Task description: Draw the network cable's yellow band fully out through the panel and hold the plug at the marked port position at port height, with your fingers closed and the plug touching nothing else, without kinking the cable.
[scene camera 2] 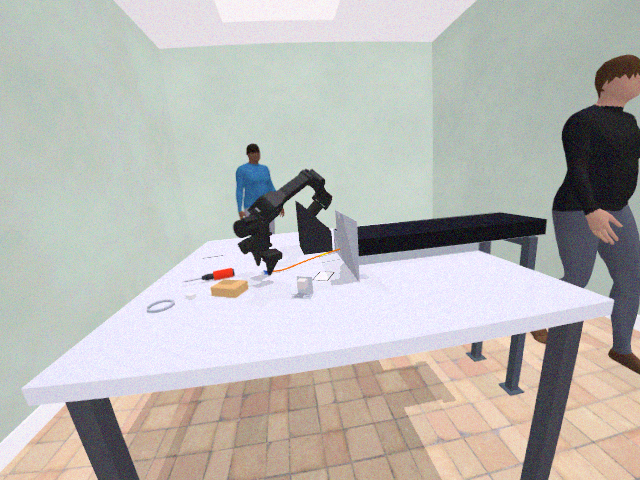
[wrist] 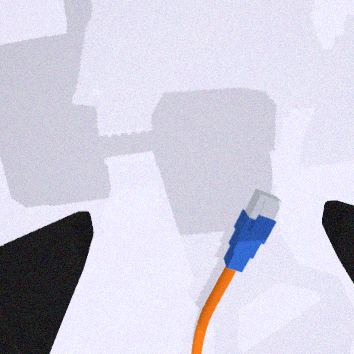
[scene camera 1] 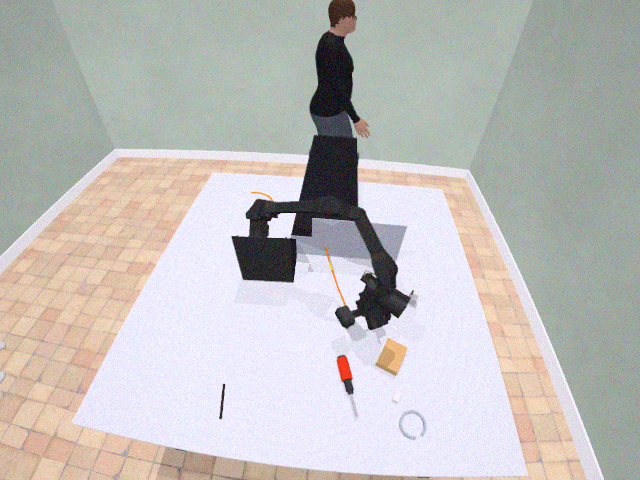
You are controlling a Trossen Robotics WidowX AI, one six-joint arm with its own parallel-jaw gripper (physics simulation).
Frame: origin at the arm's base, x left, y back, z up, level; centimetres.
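Seen in the pictures: gripper, between the fingertips: [scene camera 2: 263, 270] [wrist: 207, 217] [scene camera 1: 357, 323]; arm's base, origin of its link: [scene camera 2: 310, 213] [scene camera 1: 258, 237].
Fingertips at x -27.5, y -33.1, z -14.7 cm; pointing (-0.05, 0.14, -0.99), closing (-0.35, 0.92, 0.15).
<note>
Pixels of each thing's middle, then the offset from my fingertips to it. "spot": a spot on its surface instead.
- blue plug with a clear tip, middle of its body: [wrist: 250, 233] [scene camera 2: 266, 271] dx +1.1, dy +3.1, dz -1.8 cm
- orange cable, a spot on its surface: [wrist: 204, 317] spot: dx +6.6, dy +2.7, dz -1.6 cm
- grey panel, middle of its body: [scene camera 2: 345, 241] [scene camera 1: 356, 241] dx +31.1, dy -3.5, dz +7.3 cm
- black-outlined square, a spot on its surface: [scene camera 2: 321, 280] spot: dx +17.9, dy -13.2, dz -2.5 cm
- small grey block, middle of its body: [scene camera 2: 303, 287] [scene camera 1: 414, 295] dx +9.7, dy -22.4, dz +0.3 cm
- tan box, middle of its body: [scene camera 1: 391, 356] [scene camera 2: 229, 288] dx -11.9, dy -9.3, dz -1.1 cm
- red screwdriver, middle of its body: [scene camera 1: 348, 385] [scene camera 2: 208, 276] dx -19.9, dy +5.5, dz -0.9 cm
- grey ring, middle of its body: [scene camera 1: 412, 424] [scene camera 2: 160, 305] dx -32.2, dy -11.5, dz -2.1 cm
The blue plug with a clear tip [scene camera 2: 265, 272] [wrist: 250, 240] lies at the table surface, tilted, right of centre between the fingers in the wrist view; the arm hides it in scene camera 1. My gripper [scene camera 2: 264, 268] [wrist: 207, 217] is wide open above the plug, a finger on either side, apart from it. The orange cable [scene camera 1: 338, 288] [scene camera 2: 299, 262] [wrist: 204, 317] runs from the plug to the grey panel [scene camera 1: 361, 240] [scene camera 2: 348, 245] in a gentle bend with no sharp fold. Its yellow band [scene camera 1: 330, 266] [scene camera 2: 324, 254] shows on the plug's side of the panel, near it.
A black-outlined square [scene camera 2: 321, 280] and a small grey block [scene camera 2: 304, 285] are near the panel. A tan box [scene camera 1: 391, 356] [scene camera 2: 229, 288], red screwdriver [scene camera 1: 344, 368] [scene camera 2: 223, 273] and grey ring [scene camera 1: 401, 424] [scene camera 2: 148, 309] lie beyond the gripper. A black board [scene camera 1: 266, 260] [scene camera 2: 311, 235] stands beside the arm.
</note>
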